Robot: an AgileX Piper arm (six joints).
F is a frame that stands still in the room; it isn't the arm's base.
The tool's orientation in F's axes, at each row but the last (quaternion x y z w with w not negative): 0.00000, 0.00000, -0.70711, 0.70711; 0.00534, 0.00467, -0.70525, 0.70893; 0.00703, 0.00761, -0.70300, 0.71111; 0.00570, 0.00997, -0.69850, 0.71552; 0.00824, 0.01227, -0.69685, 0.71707; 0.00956, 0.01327, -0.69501, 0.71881; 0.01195, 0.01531, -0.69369, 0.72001; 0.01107, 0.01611, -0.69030, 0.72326; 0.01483, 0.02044, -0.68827, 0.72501; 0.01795, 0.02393, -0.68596, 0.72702; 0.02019, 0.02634, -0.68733, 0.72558
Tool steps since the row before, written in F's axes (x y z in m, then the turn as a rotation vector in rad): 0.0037, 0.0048, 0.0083, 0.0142, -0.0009, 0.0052; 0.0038, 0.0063, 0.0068, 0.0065, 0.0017, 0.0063; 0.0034, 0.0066, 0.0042, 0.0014, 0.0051, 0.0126; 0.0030, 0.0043, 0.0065, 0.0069, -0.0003, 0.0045; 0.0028, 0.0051, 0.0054, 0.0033, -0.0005, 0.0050; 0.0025, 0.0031, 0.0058, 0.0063, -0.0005, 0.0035; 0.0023, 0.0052, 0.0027, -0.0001, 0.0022, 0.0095; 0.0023, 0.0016, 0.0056, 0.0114, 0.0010, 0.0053; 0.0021, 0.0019, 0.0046, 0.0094, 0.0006, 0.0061; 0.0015, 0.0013, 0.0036, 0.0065, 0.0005, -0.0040; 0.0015, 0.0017, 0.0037, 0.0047, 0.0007, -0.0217
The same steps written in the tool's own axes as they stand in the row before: -0.0048, 0.0037, 0.0083, 0.0009, 0.0142, 0.0052; -0.0064, 0.0038, 0.0067, -0.0018, 0.0065, 0.0063; -0.0066, 0.0035, 0.0041, -0.0053, 0.0014, 0.0125; -0.0044, 0.0031, 0.0064, 0.0004, 0.0069, 0.0045; -0.0052, 0.0029, 0.0053, 0.0004, 0.0033, 0.0050; -0.0032, 0.0026, 0.0057, 0.0006, 0.0063, 0.0036; -0.0052, 0.0025, 0.0025, -0.0026, -0.0001, 0.0094; -0.0017, 0.0023, 0.0056, -0.0007, 0.0114, 0.0053; -0.0020, 0.0022, 0.0045, -0.0004, 0.0094, 0.0061; -0.0014, 0.0015, 0.0035, 0.0001, 0.0065, -0.0040; -0.0019, 0.0016, 0.0036, 0.0010, 0.0049, -0.0216
